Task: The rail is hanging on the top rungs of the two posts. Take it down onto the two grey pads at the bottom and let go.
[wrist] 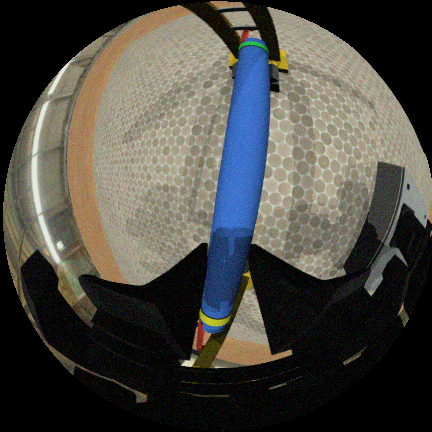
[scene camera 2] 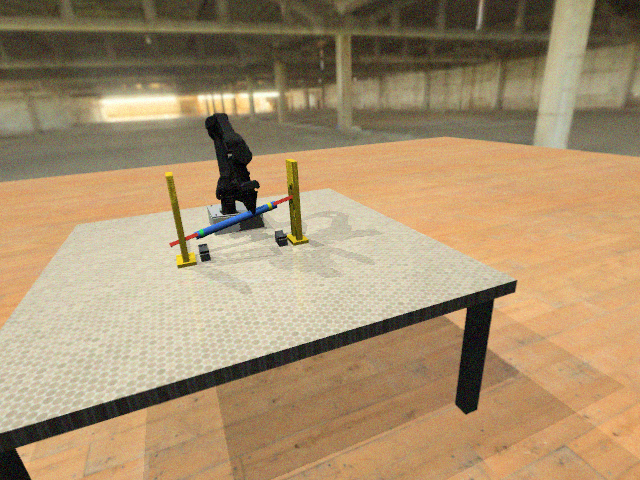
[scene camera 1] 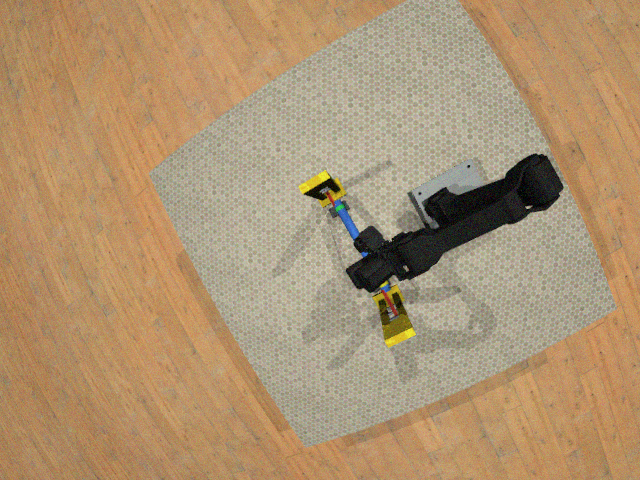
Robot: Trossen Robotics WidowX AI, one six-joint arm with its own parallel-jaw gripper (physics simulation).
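Where they show: gripper, fingertip midpoint: (wrist: 227, 249) (scene camera 2: 253, 214); arm's base at its link origin: (scene camera 2: 229, 212) (scene camera 1: 436, 205).
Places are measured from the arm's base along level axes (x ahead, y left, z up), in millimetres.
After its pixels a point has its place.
Observation:
The rail (scene camera 1: 347, 223) {y -102, x 246, z 37 mm} (scene camera 2: 232, 223) {y -47, x 259, z 34 mm} (wrist: 245, 135) {y -41, x 244, z 51 mm}, a blue bar with thin red ends, slopes between the two yellow posts. Its green-banded end is low, above one grey pad (scene camera 1: 333, 211) {y -158, x 266, z -36 mm} (scene camera 2: 204, 252) {y -158, x 275, z -44 mm} by the left post (scene camera 2: 176, 217) {y -223, x 278, z 94 mm} (scene camera 1: 313, 184) {y -213, x 248, z 225 mm}. Its yellow-banded end is higher, at the right post (scene camera 2: 293, 206) {y 168, x 297, z 66 mm} (scene camera 1: 400, 330) {y 172, x 268, z 213 mm}, above the other pad (scene camera 2: 280, 238) {y 109, x 295, z -45 mm}. Both red ends reach the posts; whether they touch rungs is unclear. My gripper (wrist: 227, 249) {y 31, x 252, z 51 mm} (scene camera 2: 253, 210) {y 31, x 252, z 51 mm} is shut on the rail, nearer the yellow band. In the first scene view the arm hides the fingertips.
The arm's grey base plate (scene camera 1: 449, 178) {y -45, x -77, z 1 mm} (scene camera 2: 219, 212) {y -36, x -16, z 2 mm} stands on the tiled table (scene camera 1: 413, 103) {y -306, x -147, z -74 mm} (scene camera 2: 258, 310) {y -100, x 668, z -74 mm}, off to one side of the posts. The forearm reaches over the table to the rail between the posts. Shadows of the arm and posts lie on the table top.

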